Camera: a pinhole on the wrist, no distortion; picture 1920 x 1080 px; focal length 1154.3 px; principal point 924.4 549.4 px. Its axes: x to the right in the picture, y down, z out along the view. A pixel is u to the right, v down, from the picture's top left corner.
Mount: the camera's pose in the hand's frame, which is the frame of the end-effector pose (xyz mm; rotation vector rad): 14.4 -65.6 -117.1 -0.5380 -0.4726 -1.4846
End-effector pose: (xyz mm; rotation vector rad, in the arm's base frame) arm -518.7 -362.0 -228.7 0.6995 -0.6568 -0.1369
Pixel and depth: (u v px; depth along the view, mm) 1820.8 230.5 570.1
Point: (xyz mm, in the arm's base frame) -966.1 -722.8 18.1
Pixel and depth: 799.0 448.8 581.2
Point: -754.2 -270.6 152.2
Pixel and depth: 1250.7 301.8 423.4
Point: -753.0 -435.2 -28.9
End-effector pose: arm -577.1 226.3 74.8 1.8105 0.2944 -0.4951
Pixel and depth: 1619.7 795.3 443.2
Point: -536.6 -152.4 -88.0
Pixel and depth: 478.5 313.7 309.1
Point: -531.1 108.3 264.3
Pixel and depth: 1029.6 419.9 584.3
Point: -566.3 -209.6 207.0
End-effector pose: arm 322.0 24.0 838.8 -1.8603 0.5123 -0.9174
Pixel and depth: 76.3 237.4 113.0
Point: 256.2 -39.6 790.9
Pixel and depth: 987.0 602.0 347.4
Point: 485.8 35.9 695.8
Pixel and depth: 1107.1 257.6 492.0
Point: 525.9 200.5 571.9
